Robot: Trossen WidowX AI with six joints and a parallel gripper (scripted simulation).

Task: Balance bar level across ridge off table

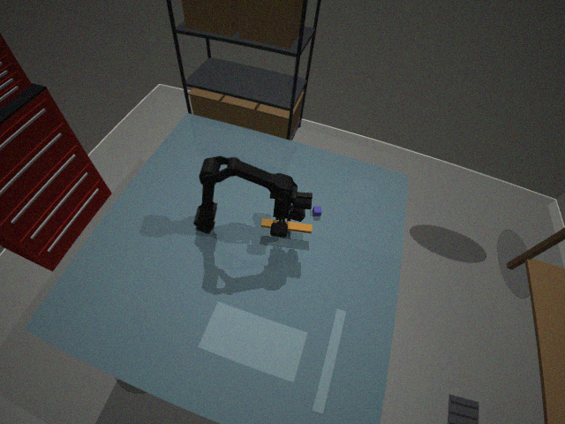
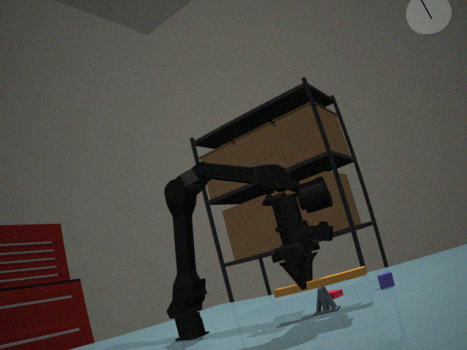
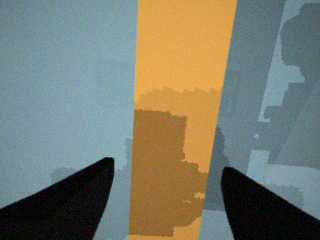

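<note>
Now: the orange bar 3 cm ahead of my gripper tip and 1 cm to the left of it. Also, from my gripper tip: red block (19 cm to the left, 6 cm below, 4 cm behind); then purple cube (16 cm to the left, 13 cm ahead, 5 cm below).
</note>
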